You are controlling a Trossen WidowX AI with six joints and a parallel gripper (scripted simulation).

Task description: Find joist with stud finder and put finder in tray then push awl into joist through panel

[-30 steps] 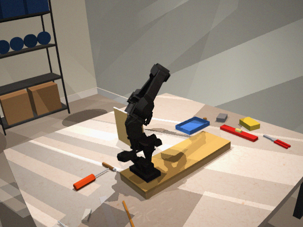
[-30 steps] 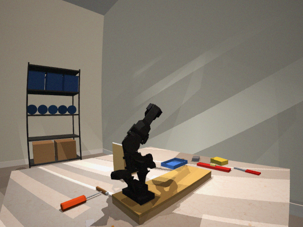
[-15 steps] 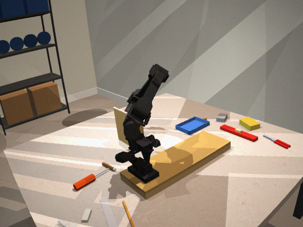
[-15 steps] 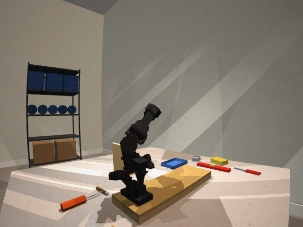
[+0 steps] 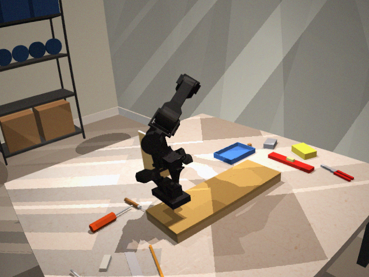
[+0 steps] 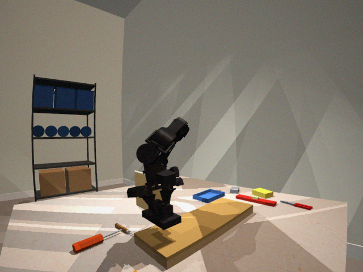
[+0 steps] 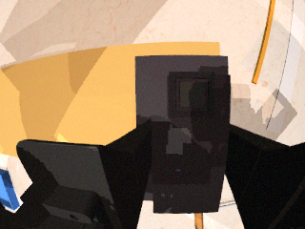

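Right now the blue tray is 48 cm to the left of my gripper tip, 29 cm behind it and 11 cm below it. Also, from my gripper tip: stud finder: 2 cm above, 1 cm ahead; pencil: 15 cm ahead, 14 cm to the right, 12 cm below; awl: 17 cm behind, 12 cm below, 7 cm to the right.
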